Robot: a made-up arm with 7 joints.
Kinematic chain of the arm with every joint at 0, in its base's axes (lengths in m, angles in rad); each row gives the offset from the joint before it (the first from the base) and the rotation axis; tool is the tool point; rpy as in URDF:
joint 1: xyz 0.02 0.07 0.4 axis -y
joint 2: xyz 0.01 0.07 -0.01 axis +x
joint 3: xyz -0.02 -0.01 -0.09 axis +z
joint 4: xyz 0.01 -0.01 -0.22 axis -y
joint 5: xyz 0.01 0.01 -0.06 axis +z
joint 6: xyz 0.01 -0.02 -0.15 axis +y
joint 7: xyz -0.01 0 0 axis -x
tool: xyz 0 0 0.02 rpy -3.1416 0 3.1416
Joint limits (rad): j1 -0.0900..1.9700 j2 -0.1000..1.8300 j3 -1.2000..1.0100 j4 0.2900..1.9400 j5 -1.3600..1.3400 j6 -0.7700..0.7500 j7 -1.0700..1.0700
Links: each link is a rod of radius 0.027 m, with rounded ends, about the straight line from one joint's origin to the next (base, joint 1, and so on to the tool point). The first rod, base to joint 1, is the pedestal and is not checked.
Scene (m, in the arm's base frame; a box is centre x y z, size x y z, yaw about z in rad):
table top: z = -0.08
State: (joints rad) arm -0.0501 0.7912 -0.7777 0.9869 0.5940 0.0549 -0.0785
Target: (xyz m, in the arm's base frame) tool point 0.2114 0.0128 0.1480
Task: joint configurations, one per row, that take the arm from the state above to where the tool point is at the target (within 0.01 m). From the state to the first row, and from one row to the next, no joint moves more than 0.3 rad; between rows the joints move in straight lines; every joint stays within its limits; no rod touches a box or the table.
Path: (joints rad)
1: 0.0644 0.5734 -0.7943 1.2139 0.6128 0.0730 -0.0945
2: 0.1789 0.3557 -0.8109 1.4409 0.6317 0.0912 -0.1105
3: 0.2934 0.1379 -0.8274 1.6678 0.6505 0.1093 -0.1265

